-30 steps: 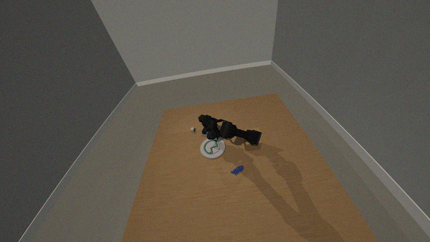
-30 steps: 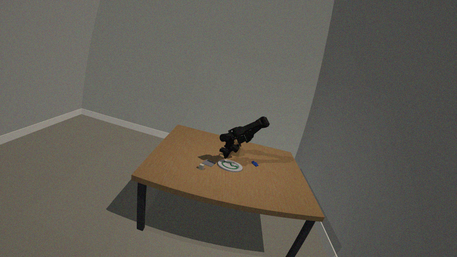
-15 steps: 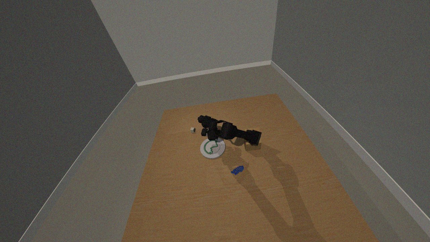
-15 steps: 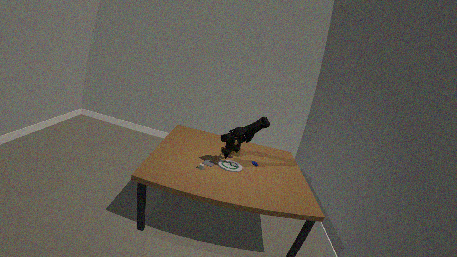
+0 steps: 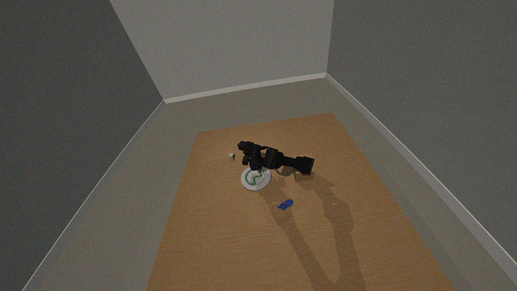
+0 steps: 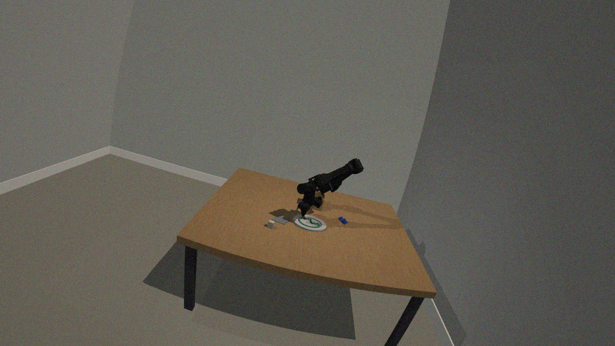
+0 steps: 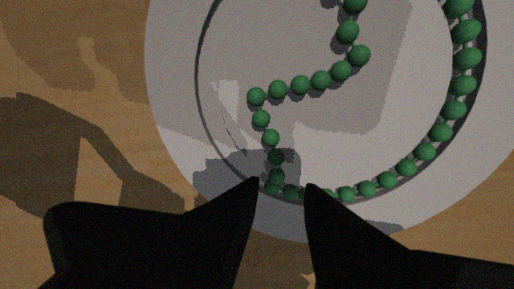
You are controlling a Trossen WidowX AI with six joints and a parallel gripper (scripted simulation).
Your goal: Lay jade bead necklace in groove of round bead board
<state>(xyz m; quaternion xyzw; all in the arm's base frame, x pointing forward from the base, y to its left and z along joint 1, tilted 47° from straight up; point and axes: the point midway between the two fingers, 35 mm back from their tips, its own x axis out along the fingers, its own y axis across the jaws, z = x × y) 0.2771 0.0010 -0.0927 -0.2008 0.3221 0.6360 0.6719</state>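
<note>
My gripper tip is 50 mm to the right of the round bead board, 30 mm short of it and 20 mm above it. From my gripper tip the other things lie so: pale block (210 mm ahead, 160 mm to the right, 10 mm below); then flat grey plate (120 mm to the right, 70 mm ahead, 30 mm below).
</note>
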